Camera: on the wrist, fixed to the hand. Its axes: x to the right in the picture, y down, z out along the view.
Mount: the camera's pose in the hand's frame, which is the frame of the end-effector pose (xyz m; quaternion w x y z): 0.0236 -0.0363 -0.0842 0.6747 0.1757 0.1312 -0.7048
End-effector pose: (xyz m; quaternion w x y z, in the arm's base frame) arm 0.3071 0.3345 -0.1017 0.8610 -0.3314 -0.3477 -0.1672
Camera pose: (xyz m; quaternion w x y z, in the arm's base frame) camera 0.3459 0.2490 -0.1138 0.5669 0.1947 -0.3846 -0.7020
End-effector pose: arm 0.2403 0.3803 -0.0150 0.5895 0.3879 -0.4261 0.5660
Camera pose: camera 0.2818 0.4653 -0.0202 0.7844 0.5914 0.1627 0.0922
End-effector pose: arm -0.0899 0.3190 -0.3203 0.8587 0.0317 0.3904 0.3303
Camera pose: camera -0.1172 0.2875 -0.4053 0.7554 -0.1462 0.4565 -0.4468
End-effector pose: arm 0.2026 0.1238 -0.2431 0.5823 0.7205 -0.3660 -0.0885
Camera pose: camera 0.2815 0.1761 -0.2431 0.2519 0.8580 0.3217 -0.3113
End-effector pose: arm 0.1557 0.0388 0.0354 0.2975 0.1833 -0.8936 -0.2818
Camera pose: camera 0.1971 -0.0342 0.0792 0.0871 0.8427 -0.4842 -0.2187
